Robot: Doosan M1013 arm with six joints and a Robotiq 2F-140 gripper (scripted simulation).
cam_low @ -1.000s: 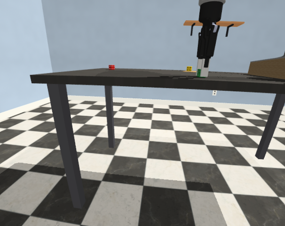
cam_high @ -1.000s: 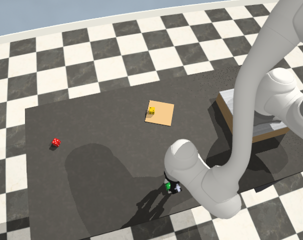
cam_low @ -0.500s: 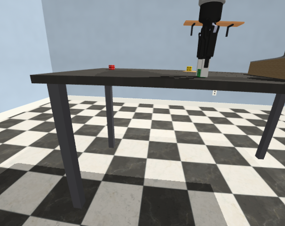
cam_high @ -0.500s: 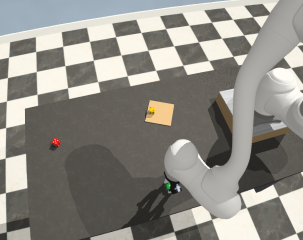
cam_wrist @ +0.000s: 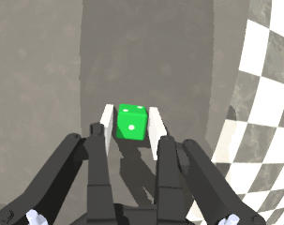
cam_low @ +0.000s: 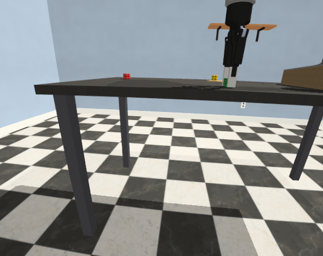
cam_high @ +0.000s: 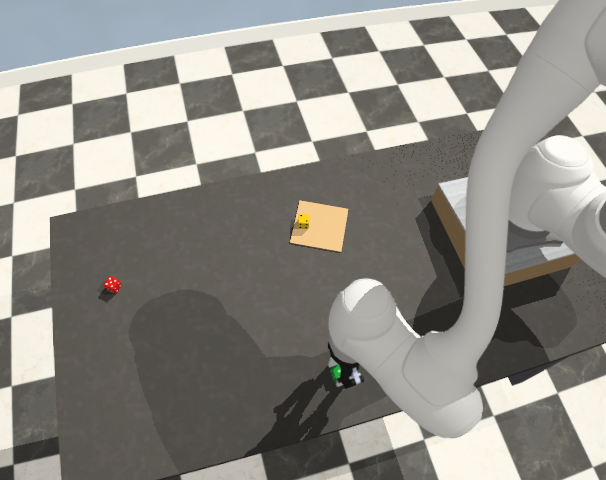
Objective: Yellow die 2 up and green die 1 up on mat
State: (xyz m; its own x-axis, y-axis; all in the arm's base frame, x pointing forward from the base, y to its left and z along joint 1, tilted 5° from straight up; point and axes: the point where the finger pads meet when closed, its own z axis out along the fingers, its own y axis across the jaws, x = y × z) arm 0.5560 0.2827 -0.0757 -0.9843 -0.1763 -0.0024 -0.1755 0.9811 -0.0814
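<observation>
Now: hand 20 mm above the green die. The rest, counted from my hand: tan mat (40 mm behind, 410 mm to the right, 30 mm below); yellow die (10 mm ahead, 420 mm to the right, 20 mm below); red die (520 mm ahead, 310 mm to the right, 20 mm below).
</observation>
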